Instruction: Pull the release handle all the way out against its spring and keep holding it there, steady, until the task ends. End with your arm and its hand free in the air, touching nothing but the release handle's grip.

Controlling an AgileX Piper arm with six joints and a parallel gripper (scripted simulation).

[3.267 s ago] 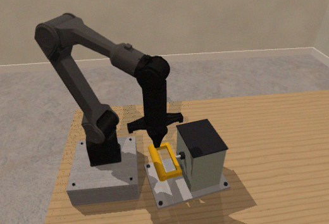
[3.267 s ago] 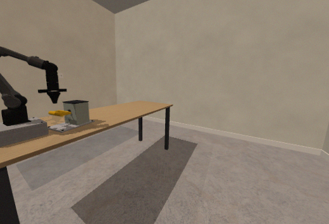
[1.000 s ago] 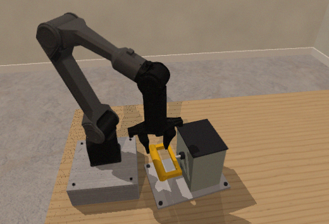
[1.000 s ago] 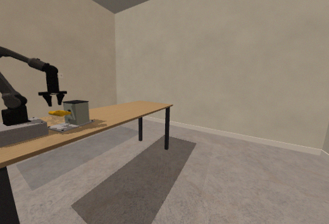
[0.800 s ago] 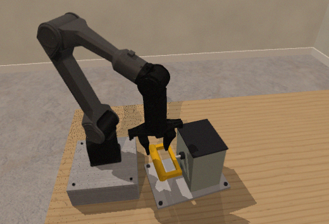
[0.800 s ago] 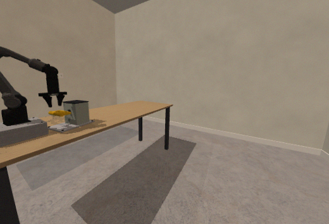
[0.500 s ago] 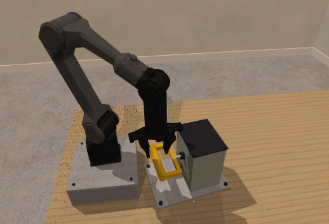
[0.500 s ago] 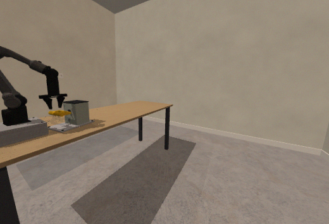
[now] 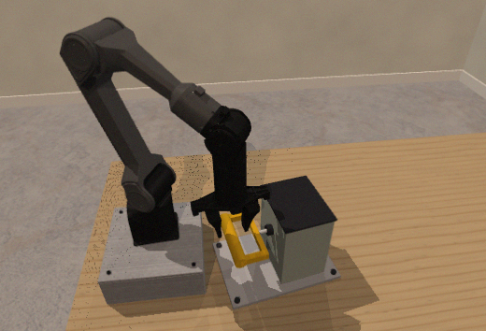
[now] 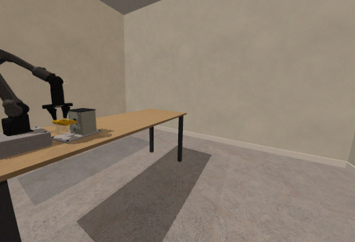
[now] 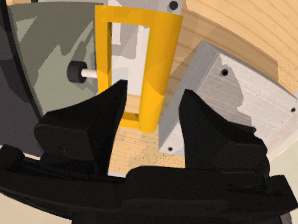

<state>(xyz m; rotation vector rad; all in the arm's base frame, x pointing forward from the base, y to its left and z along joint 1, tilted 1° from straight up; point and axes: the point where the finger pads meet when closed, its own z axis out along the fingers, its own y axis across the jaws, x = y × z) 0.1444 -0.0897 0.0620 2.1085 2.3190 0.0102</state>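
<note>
My hand is 50 mm short of the release handle, 30 mm above it and 10 mm to the right of it. The rest, counted from my hand: grey baseplate 130 mm below, 90 mm ahead, 10 mm to the left.
</note>
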